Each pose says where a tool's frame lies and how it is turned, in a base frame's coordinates. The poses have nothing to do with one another.
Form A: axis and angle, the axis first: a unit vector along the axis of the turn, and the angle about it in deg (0 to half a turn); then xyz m.
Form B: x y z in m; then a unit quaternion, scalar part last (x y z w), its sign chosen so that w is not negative. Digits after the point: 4 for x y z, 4 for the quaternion.
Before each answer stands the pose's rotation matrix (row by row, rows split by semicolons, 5 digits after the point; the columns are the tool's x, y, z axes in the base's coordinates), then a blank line. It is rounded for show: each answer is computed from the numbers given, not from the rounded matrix.
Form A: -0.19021 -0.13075 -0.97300 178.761 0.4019 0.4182 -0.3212
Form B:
-0.92742 0.07077 0.36728; 0.02869 -0.96558 0.25852; 0.37293 0.25030 0.89346

0.4019 0.4182 -0.3212 -0.1902 -0.1307 -0.9729 0.0108
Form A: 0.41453 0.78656 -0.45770 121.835 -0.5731 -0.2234 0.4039
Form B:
-0.26500 0.88689 0.37843; 0.10919 0.41754 -0.90208; -0.95805 -0.19773 -0.20749

-0.5731 -0.2234 0.4039 0.3623 0.6874 -0.4000 0.4861
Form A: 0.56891 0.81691 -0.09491 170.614 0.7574 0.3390 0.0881
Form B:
-0.34363 0.93875 0.02596; 0.90779 0.33913 -0.24681; -0.24049 -0.06125 -0.96872

0.7574 0.3390 0.0881 0.5670 0.8142 -0.0946 0.0818
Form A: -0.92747 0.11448 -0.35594 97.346 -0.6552 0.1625 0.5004
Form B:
0.84233 0.23327 0.48587; -0.47277 -0.11308 0.87390; 0.25879 -0.96582 0.01503

-0.6552 0.1625 0.5004 -0.6965 0.0860 -0.2673 0.6604
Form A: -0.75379 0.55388 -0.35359 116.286 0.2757 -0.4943 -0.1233
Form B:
0.37697 -0.28537 0.88117; -0.91942 -0.00021 0.39327; -0.11204 -0.95842 -0.26246

0.2757 -0.4943 -0.1233 -0.6402 0.4704 -0.3003 0.5278
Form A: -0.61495 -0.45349 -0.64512 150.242 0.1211 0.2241 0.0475
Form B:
-0.16167 0.84117 0.51604; 0.20078 -0.48394 0.85176; 0.96621 0.24131 -0.09065

0.1211 0.2241 0.0475 -0.5943 -0.4383 -0.6235 0.2568
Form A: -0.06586 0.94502 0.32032 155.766 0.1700 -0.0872 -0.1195
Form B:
-0.90358 -0.25047 0.34756; 0.01249 0.79554 0.60577; -0.42823 0.55171 -0.71571

0.1700 -0.0872 -0.1195 -0.0644 0.9240 0.3132 0.2099
